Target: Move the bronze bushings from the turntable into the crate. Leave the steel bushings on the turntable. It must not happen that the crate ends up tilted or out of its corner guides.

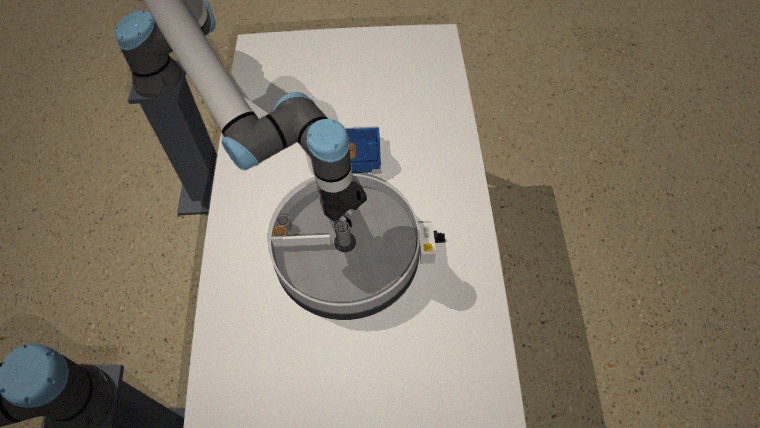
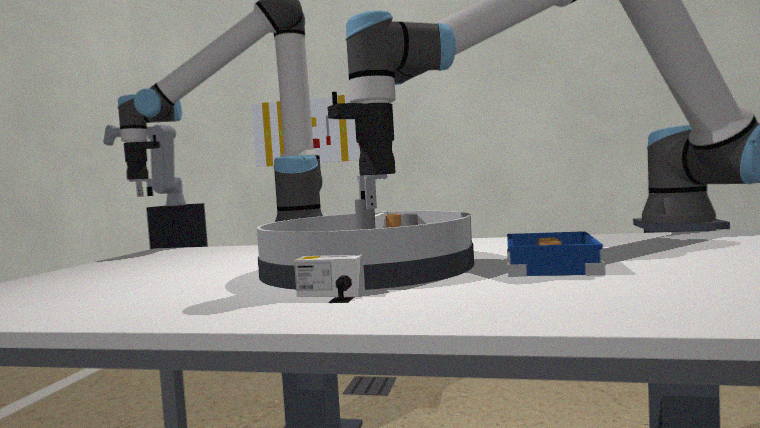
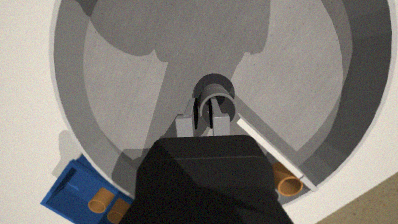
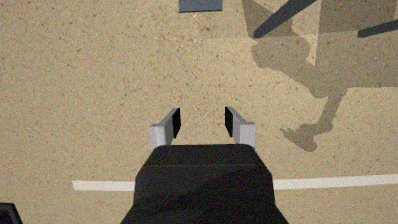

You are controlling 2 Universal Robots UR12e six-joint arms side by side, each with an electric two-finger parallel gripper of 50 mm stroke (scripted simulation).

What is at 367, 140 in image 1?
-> A blue crate.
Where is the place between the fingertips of the right gripper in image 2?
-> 145, 196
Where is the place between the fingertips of the left gripper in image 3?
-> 203, 107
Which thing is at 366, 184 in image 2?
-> The left gripper.
